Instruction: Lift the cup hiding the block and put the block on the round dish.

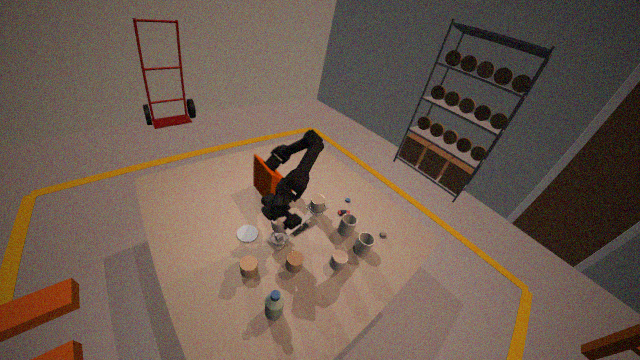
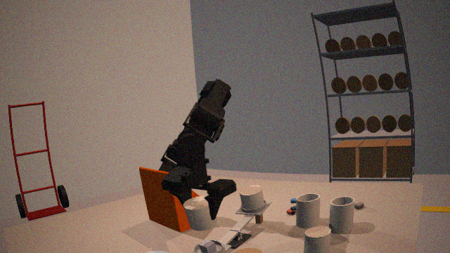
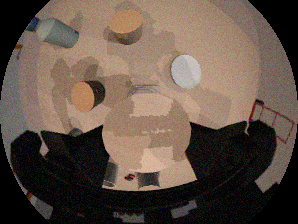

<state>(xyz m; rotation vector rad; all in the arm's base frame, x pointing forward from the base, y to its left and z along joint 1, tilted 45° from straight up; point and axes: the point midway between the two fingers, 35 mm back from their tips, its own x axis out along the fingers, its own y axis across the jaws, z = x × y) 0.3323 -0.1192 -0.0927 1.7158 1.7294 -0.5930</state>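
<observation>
Right now my gripper tip is 10 mm to the right of the small grey block and 100 mm above it. The rest, counted from my gripper tip: bottle (250 mm ahead, 190 mm to the right, 20 mm below); then round dish (120 mm behind, 90 mm to the right, 130 mm below); then balance (20 mm behind, 140 mm to the left, 100 mm below).
</observation>
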